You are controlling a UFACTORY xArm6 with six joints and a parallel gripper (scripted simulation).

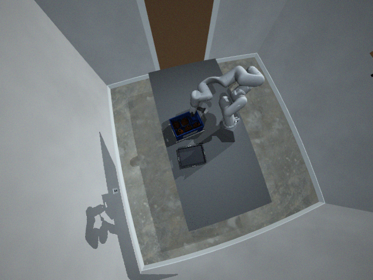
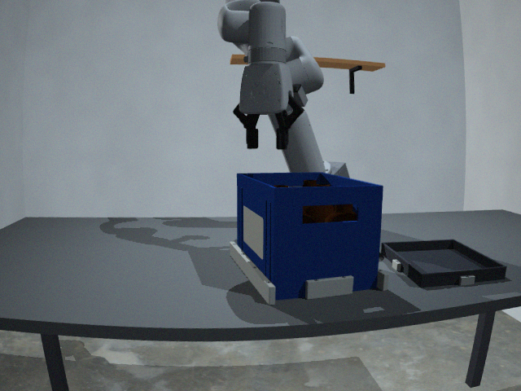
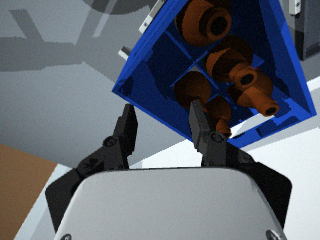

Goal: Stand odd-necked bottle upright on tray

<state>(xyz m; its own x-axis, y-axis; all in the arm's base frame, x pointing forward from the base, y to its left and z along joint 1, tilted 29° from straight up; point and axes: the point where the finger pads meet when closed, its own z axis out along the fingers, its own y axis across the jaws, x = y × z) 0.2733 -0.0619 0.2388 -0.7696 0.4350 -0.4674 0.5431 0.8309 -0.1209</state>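
Right now the bottle is 160 mm below my hand, 90 mm ahead of it and 20 mm to the left of it. Also, from my hand: blue crate (160 mm below, 80 mm ahead, 60 mm to the left); dark tray (350 mm to the left, 230 mm below, 100 mm ahead).
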